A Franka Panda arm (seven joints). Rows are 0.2 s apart.
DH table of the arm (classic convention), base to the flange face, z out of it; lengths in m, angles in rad. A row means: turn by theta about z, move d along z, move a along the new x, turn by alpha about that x. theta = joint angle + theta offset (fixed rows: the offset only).
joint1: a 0  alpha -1.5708  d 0.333  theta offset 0
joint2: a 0  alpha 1.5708  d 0  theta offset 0
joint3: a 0.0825  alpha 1.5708  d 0.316  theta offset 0
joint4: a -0.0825  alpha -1.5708  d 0  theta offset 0
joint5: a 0  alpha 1.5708  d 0.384  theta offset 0
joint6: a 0.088  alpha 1.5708  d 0  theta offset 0
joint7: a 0  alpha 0  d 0.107  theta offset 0
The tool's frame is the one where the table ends.
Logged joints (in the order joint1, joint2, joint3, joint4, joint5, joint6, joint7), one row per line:
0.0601 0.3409 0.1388 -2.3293 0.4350 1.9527 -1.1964
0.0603 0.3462 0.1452 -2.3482 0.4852 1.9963 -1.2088
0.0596 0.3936 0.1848 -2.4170 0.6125 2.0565 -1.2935
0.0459 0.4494 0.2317 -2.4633 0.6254 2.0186 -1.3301
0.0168 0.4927 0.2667 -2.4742 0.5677 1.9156 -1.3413
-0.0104 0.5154 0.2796 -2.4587 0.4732 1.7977 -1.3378
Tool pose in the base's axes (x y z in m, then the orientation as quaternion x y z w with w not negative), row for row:
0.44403 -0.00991 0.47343 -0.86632 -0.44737 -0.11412 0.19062
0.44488 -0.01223 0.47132 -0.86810 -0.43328 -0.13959 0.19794
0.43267 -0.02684 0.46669 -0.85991 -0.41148 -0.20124 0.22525
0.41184 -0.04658 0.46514 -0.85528 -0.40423 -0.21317 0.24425
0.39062 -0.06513 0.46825 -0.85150 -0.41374 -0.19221 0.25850
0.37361 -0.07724 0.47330 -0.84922 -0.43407 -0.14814 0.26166
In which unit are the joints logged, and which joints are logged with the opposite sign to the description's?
The joints are logged in radians. Opposite sign: joint2, joint3.
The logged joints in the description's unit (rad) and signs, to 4 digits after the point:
0.0601 -0.3409 -0.1388 -2.3293 0.4350 1.9527 -1.1964
0.0603 -0.3462 -0.1452 -2.3482 0.4852 1.9963 -1.2088
0.0596 -0.3936 -0.1848 -2.4170 0.6125 2.0565 -1.2935
0.0459 -0.4494 -0.2317 -2.4633 0.6254 2.0186 -1.3301
0.0168 -0.4927 -0.2667 -2.4742 0.5677 1.9156 -1.3413
-0.0104 -0.5154 -0.2796 -2.4587 0.4732 1.7977 -1.3378

